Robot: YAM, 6 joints.
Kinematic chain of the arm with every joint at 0, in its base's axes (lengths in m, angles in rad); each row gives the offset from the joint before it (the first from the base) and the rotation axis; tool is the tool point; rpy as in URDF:
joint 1: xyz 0 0 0.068 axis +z
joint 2: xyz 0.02 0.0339 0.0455 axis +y
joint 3: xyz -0.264 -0.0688 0 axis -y
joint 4: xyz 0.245 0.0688 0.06 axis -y
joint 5: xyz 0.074 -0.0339 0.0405 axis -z
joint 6: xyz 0.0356 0 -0.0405 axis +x
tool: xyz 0 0 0 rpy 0 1.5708 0
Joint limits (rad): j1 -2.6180..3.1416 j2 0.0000..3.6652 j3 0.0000..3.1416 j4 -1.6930..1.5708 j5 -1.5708..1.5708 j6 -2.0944..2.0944
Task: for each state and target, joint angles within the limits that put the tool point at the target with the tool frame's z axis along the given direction. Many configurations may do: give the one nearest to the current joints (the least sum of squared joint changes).
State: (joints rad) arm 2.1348 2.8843 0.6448 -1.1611 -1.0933 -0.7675
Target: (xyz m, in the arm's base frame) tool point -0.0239 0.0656 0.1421 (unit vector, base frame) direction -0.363 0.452 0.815
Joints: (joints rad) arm 1.7890 3.5914 0.0020 -1.6909 -0.2594 -0.7675
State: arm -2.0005 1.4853 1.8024 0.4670 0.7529 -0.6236
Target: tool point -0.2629 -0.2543 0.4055 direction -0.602 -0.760 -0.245
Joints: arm -2.3865 1.5471 1.5272 -0.2301 -0.1414 -0.6236
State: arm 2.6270 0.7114 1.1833 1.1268 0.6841 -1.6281
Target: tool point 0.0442 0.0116 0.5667 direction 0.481 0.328 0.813
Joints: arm 3.1387 0.7703 1.3063 1.5683 0.3356 -1.6281
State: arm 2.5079 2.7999 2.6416 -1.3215 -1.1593 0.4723
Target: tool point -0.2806 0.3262 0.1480 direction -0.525 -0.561 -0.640
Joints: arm 2.2185 2.3410 1.8618 -1.2930 -0.8590 0.4723
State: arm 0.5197 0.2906 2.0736 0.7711 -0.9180 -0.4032
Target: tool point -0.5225 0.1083 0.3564 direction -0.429 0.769 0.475
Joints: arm -0.1582 0.2000 2.5834 0.0412 -0.7635 -0.4032
